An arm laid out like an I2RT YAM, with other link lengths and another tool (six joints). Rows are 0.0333 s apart.
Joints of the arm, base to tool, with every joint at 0 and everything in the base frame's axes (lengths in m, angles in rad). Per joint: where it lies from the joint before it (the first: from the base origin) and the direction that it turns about. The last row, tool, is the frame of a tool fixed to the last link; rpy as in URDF.
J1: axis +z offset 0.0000 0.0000 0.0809
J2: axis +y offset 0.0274 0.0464 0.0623
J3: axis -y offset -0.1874 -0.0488 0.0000
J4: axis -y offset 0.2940 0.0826 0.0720
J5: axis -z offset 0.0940 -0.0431 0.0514
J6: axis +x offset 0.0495 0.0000 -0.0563
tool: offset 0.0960 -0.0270 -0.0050 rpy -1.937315 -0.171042 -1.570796
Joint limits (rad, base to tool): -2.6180..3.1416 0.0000..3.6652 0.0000..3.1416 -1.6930..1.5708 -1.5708..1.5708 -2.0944..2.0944
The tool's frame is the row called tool.
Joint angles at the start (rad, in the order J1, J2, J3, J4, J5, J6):
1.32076, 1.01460, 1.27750, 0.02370, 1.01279, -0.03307
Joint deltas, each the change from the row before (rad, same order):
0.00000, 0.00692, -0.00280, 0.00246, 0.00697, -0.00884
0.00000, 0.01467, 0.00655, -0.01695, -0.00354, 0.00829
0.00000, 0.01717, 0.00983, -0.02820, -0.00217, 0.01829
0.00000, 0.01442, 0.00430, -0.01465, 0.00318, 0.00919
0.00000, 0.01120, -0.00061, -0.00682, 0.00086, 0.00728
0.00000, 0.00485, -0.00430, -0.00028, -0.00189, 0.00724
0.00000, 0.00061, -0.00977, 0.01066, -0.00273, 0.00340
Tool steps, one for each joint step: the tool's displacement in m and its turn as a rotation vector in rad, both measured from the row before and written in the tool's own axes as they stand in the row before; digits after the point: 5 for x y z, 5 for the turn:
-0.00115, 0.00271, 0.00186, -0.00518, 0.01101, -0.01185
-0.00413, 0.00395, 0.00324, -0.01214, -0.00111, -0.01440
-0.00446, 0.00524, 0.00386, -0.01797, -0.00112, -0.01318
-0.00328, 0.00466, 0.00343, -0.01342, 0.00497, -0.01080
-0.00322, 0.00442, 0.00321, -0.00979, 0.00228, -0.00830
-0.00225, 0.00310, 0.00210, -0.00458, -0.00223, -0.00169
-0.00171, 0.00240, 0.00155, 0.00058, -0.00380, 0.00244

